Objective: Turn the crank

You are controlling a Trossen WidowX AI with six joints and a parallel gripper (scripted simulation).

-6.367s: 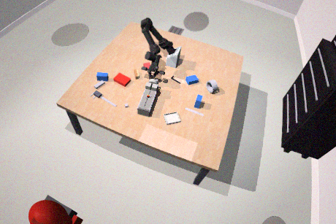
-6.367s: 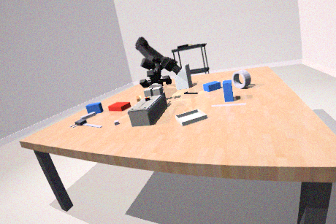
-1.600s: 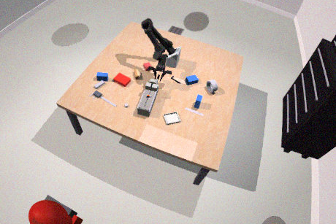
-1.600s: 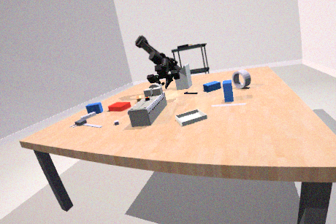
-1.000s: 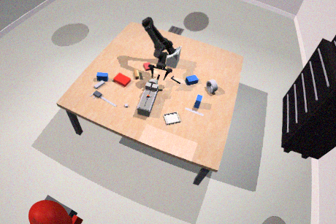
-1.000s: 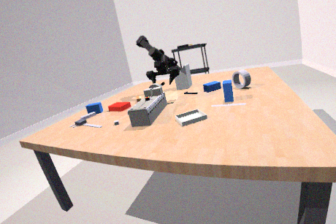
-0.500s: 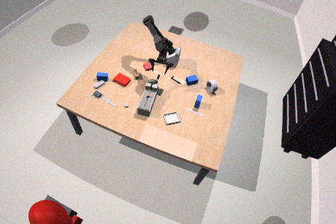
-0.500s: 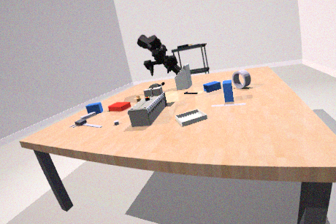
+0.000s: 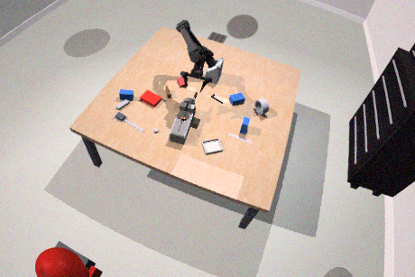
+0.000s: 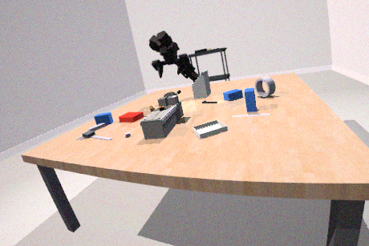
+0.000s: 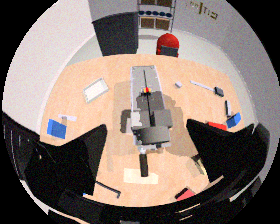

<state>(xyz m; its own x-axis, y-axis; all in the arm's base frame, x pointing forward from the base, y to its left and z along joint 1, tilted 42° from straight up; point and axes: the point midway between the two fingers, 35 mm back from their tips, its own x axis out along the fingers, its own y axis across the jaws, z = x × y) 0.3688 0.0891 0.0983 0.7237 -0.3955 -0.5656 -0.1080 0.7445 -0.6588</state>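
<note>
My gripper tip is 10 cm above the dark crank handle and 6 cm past it. Round my gripper tip: red block: 29 cm to the right, 19 cm below, 1 cm ahead; white tray: 21 cm to the left, 20 cm below, 19 cm ahead; red pointer: 13 cm ahead, 12 cm below.
</note>
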